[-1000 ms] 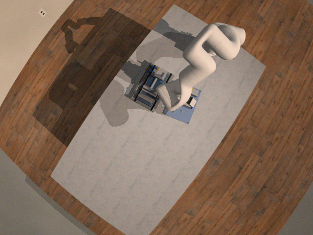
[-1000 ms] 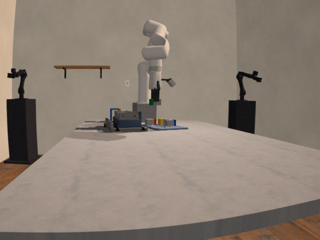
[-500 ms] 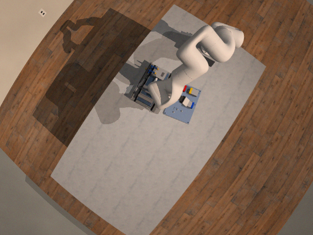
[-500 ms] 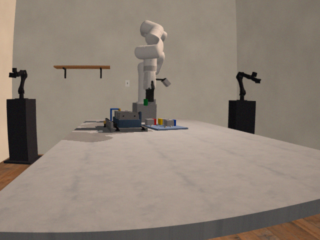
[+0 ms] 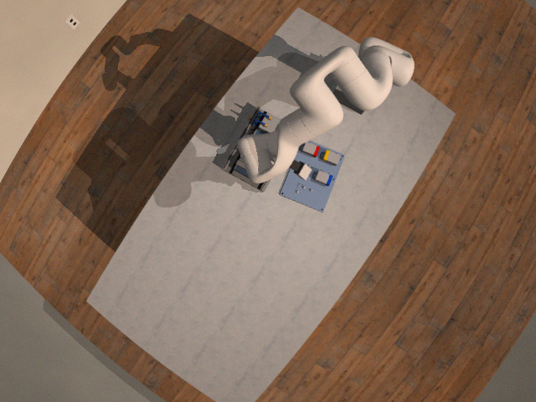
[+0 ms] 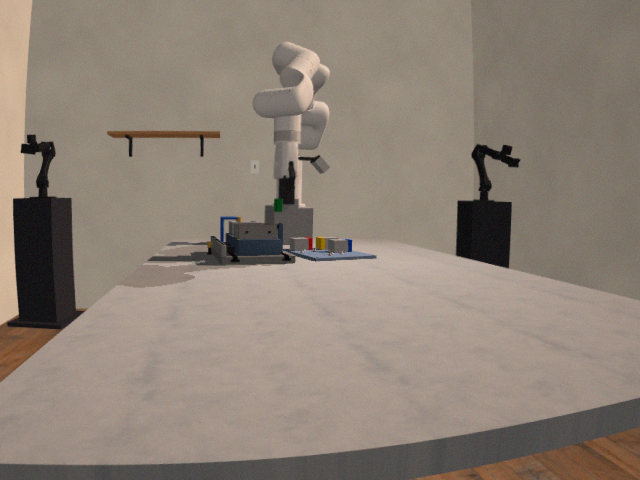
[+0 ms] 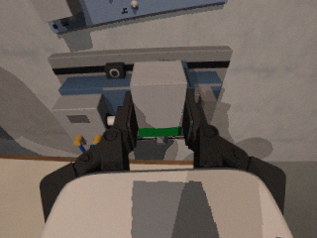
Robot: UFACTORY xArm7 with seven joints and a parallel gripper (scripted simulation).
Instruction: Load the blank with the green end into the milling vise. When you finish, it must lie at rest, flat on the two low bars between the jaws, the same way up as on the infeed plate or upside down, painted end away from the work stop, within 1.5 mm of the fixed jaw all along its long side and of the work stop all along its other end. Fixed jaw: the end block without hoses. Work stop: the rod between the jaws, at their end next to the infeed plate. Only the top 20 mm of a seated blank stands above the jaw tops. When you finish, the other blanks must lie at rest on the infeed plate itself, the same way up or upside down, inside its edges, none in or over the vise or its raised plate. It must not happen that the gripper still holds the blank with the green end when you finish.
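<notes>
My gripper is now 9 cm short of the fixed jaw, 9 cm above it and 7 cm to the left of it. From my hand the other things lie so: milling vise: 13 cm below, 10 cm to the right; then work stop rod: 8 cm below, 5 cm ahead, 4 cm to the right; then green-ended blank: 2 cm below.
</notes>
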